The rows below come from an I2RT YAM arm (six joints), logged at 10 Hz.
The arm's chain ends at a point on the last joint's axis. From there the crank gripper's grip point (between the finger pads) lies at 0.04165 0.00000 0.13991 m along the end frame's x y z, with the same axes.
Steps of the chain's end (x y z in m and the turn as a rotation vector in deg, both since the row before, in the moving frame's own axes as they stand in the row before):
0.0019 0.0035 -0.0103 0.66 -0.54 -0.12
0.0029 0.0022 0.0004 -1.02 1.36 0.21
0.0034 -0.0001 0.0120 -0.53 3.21 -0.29
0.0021 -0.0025 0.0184 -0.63 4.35 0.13
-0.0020 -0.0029 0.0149 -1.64 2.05 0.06
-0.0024 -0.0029 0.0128 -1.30 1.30 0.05
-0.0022 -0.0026 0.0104 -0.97 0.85 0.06
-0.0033 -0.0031 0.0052 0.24 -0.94 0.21
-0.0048 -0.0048 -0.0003 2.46 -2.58 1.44
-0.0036 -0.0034 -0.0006 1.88 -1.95 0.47
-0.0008 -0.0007 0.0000 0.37 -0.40 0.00
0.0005 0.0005 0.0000 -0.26 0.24 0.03
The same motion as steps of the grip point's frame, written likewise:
0.0006 0.0018 -0.0099 0.66 -0.54 -0.12
0.0062 0.0048 -0.0007 -1.02 1.36 0.21
0.0112 0.0010 0.0094 -0.53 3.21 -0.29
0.0126 -0.0009 0.0148 -0.63 4.35 0.13
0.0030 0.0011 0.0133 -1.64 2.05 0.06
0.0008 0.0003 0.0118 -1.30 1.30 0.05
-0.0001 -0.0002 0.0097 -0.97 0.85 0.06
-0.0056 -0.0035 0.0059 0.24 -0.94 0.21
-0.0111 -0.0099 0.0013 2.46 -2.58 1.44
-0.0084 -0.0077 0.0007 1.88 -1.95 0.47
-0.0018 -0.0016 0.0003 0.37 -0.40 0.00
0.0011 0.0012 -0.0002 -0.26 0.24 0.03

